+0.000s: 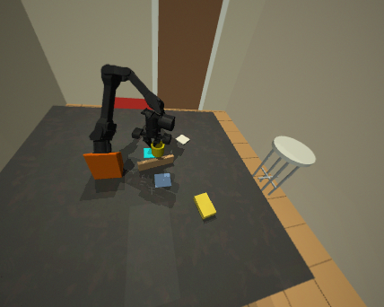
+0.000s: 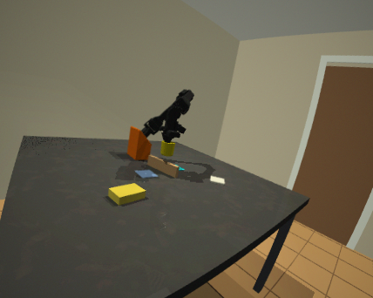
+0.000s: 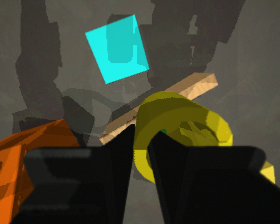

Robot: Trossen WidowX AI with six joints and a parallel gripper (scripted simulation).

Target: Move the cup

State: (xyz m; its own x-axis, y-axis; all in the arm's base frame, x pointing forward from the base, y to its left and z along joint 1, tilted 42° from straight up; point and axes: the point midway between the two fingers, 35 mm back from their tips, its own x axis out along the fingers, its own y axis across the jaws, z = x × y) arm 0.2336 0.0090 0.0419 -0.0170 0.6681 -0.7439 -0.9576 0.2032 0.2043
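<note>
Right now the cyan pad is 1 cm behind my gripper tip, 9 cm to the left of it and 13 cm below it. From my gripper tip the other things lie so: wooden bar: 2 cm ahead, 2 cm to the right, 11 cm below; light blue pad: 5 cm ahead, 13 cm to the right, 13 cm below; white flat piece: 22 cm ahead, 21 cm to the left, 12 cm below.
</note>
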